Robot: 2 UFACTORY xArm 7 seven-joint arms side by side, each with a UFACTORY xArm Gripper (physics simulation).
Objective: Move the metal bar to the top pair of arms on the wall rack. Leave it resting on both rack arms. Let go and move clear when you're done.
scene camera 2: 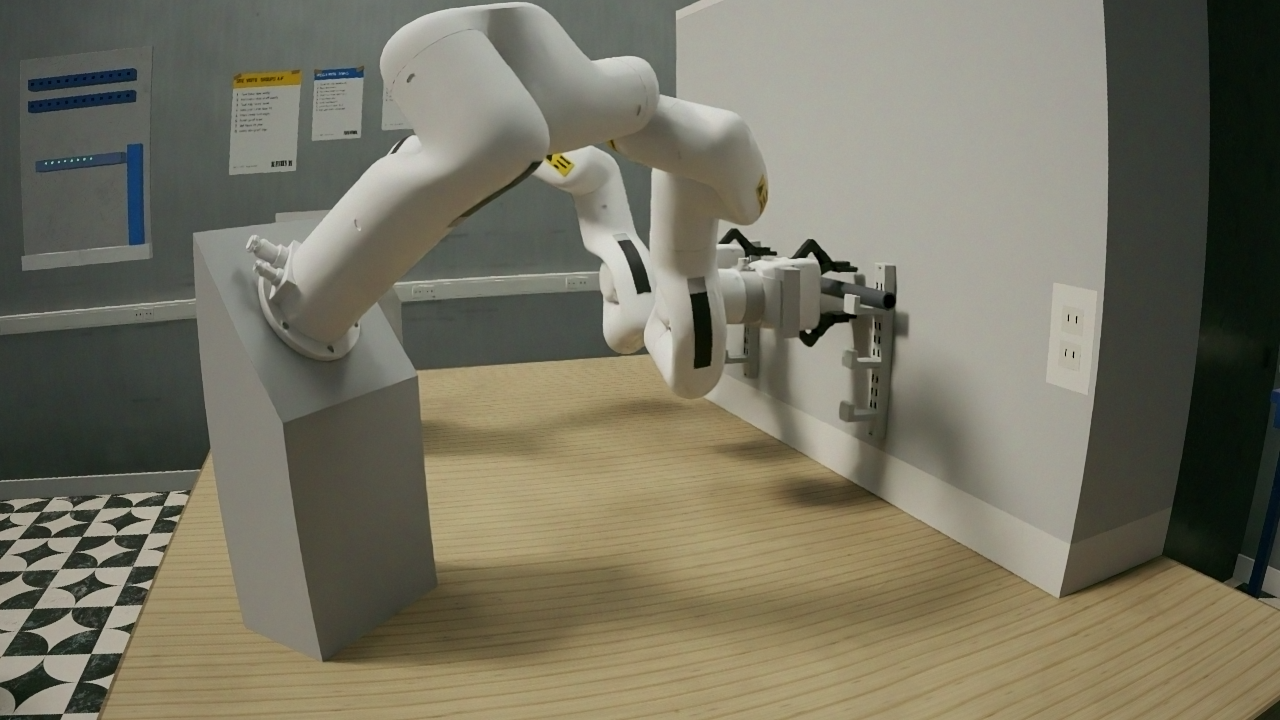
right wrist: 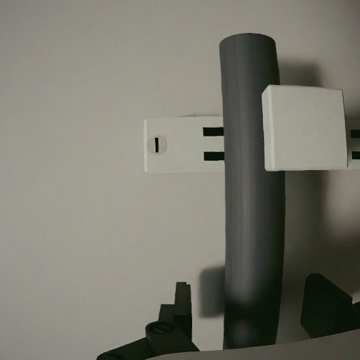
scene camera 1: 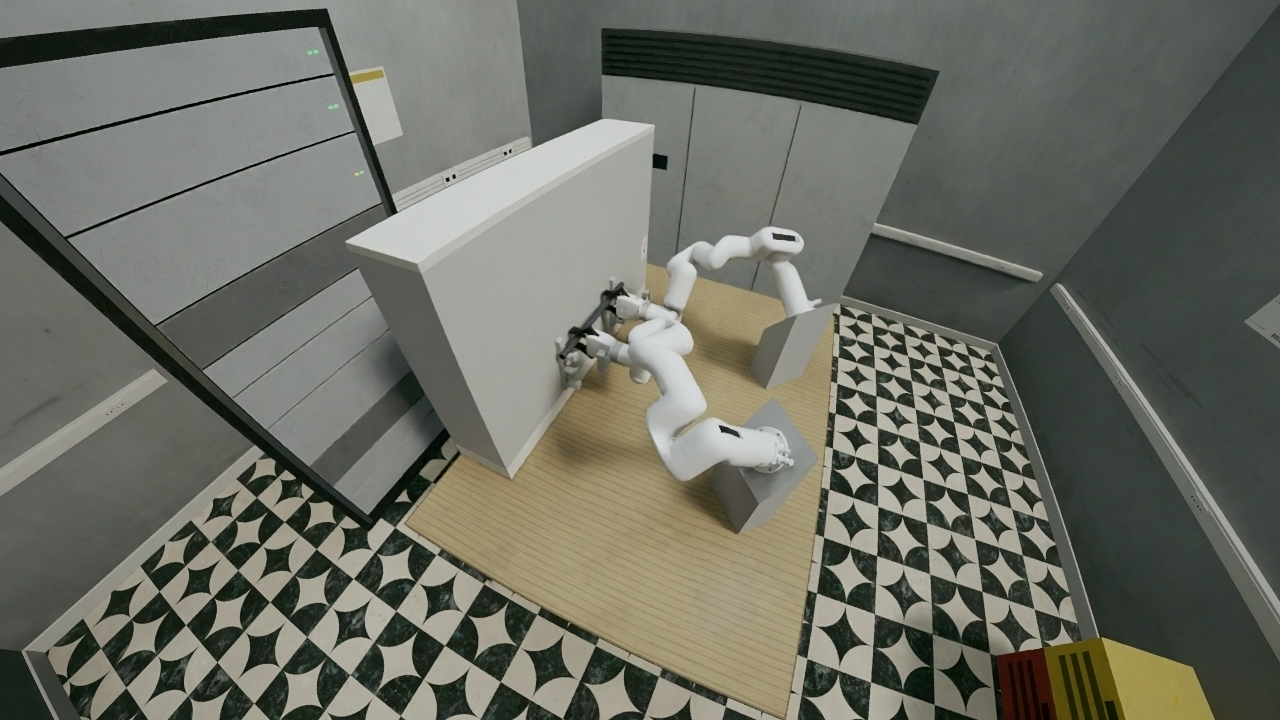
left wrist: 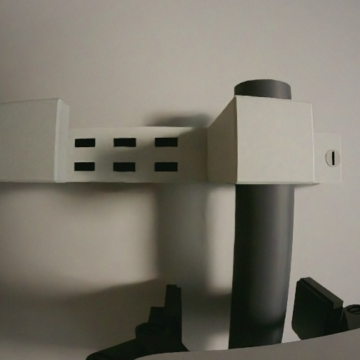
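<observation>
The dark metal bar [scene camera 1: 595,318] [scene camera 2: 878,298] [left wrist: 261,240] [right wrist: 252,200] lies across the top pair of arms of the wall rack [scene camera 2: 882,385]. In the left wrist view it passes behind the front block of the top arm [left wrist: 275,140]. In the right wrist view it is partly behind the edge of the other top arm [right wrist: 306,129], with its end beyond it. Contact under the bar is hidden. My left gripper [scene camera 1: 583,340] [left wrist: 238,308] is open, its fingers apart on either side of the bar. My right gripper [scene camera 1: 614,300] [right wrist: 248,304] is open in the same way.
The lower rack arms [scene camera 2: 861,360] stick out below the bar. The white wall [scene camera 1: 537,268] stands behind the rack. The two arms stand on grey pedestals [scene camera 1: 792,353] [scene camera 2: 358,501] on the wooden platform [scene camera 1: 626,573], their forearms close together near the wall.
</observation>
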